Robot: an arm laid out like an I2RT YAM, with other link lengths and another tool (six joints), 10 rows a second.
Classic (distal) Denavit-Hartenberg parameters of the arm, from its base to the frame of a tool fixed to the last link. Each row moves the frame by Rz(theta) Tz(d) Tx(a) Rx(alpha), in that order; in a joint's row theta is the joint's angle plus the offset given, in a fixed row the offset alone. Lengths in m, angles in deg.
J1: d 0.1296  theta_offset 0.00  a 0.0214  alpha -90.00
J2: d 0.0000  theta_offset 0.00  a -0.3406  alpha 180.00
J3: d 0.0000  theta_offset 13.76  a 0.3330  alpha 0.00
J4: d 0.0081  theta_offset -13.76  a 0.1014  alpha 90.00
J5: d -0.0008  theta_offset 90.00  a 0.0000  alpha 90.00
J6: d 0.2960  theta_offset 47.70  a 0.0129  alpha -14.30
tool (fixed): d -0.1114  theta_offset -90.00  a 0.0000  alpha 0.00
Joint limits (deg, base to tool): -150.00..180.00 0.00..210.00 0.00..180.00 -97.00..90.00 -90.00..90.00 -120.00..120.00
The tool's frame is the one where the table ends.
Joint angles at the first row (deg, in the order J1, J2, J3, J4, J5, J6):
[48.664 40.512 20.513 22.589 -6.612 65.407]
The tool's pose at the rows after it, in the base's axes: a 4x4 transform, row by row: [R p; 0 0 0 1], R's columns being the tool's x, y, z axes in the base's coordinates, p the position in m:
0.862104, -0.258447, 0.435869, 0.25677; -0.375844, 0.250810, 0.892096, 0.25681; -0.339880, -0.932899, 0.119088, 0.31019; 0, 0, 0, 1
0.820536, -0.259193, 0.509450, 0.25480; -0.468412, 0.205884, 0.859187, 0.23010; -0.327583, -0.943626, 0.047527, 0.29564; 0, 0, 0, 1
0.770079, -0.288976, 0.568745, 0.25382; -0.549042, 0.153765, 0.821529, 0.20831; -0.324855, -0.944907, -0.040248, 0.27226; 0, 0, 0, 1
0.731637, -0.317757, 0.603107, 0.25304; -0.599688, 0.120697, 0.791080, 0.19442; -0.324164, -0.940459, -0.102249, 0.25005; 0, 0, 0, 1
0.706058, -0.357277, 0.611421, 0.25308; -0.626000, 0.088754, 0.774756, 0.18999; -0.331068, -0.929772, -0.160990, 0.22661; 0, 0, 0, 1
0.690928, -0.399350, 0.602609, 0.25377; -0.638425, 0.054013, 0.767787, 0.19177; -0.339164, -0.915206, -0.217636, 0.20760; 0, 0, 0, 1
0.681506, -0.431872, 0.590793, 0.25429; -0.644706, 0.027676, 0.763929, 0.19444; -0.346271, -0.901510, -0.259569, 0.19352; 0, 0, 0, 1
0.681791, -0.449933, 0.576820, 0.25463; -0.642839, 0.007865, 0.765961, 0.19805; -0.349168, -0.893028, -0.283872, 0.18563; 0, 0, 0, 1
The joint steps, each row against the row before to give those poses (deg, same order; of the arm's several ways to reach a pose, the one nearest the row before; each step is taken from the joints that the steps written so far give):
[-0.065 -6.559 0.086 -7.432 4.678 -2.011]
[-0.042 -5.310 0.023 -9.135 4.657 -1.770]
[-0.089 -3.145 -0.175 -7.867 3.998 -0.634]
[-0.089 -1.685 -1.006 -4.242 2.556 0.087]
[-0.085 0.459 -1.135 -1.924 0.854 0.547]
[0.000 2.250 -0.329 -0.852 -0.153 0.503]
[-0.002 2.188 -0.153 -0.239 -0.395 0.392]
[0.000 1.726 0.001 0.260 -0.677 -0.021]

